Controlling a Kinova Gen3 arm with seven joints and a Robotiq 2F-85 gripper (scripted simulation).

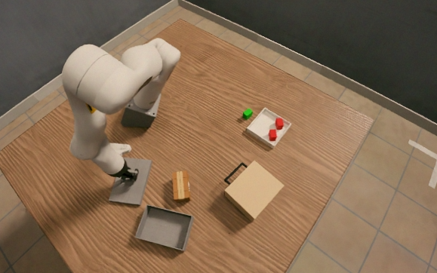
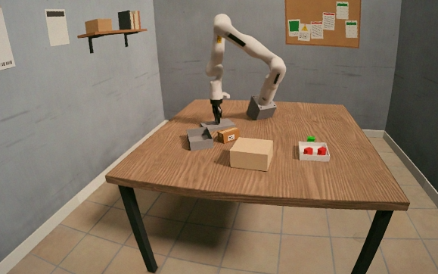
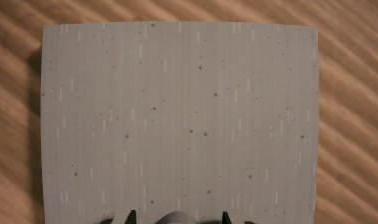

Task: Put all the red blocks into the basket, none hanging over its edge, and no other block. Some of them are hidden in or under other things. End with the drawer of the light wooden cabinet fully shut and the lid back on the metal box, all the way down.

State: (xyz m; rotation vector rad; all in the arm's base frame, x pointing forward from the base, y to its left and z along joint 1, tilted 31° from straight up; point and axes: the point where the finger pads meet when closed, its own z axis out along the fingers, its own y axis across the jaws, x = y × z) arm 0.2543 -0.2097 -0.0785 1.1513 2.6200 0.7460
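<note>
Now: the grey lid 30 mm below my hand. The rest, counted from my hand: grey metal box 250 mm ahead, 30 mm to the left, 20 mm below; blue block 180 mm ahead, 140 mm to the left, 20 mm below; brown cardboard box 150 mm ahead, 160 mm to the left, 10 mm below.
</note>
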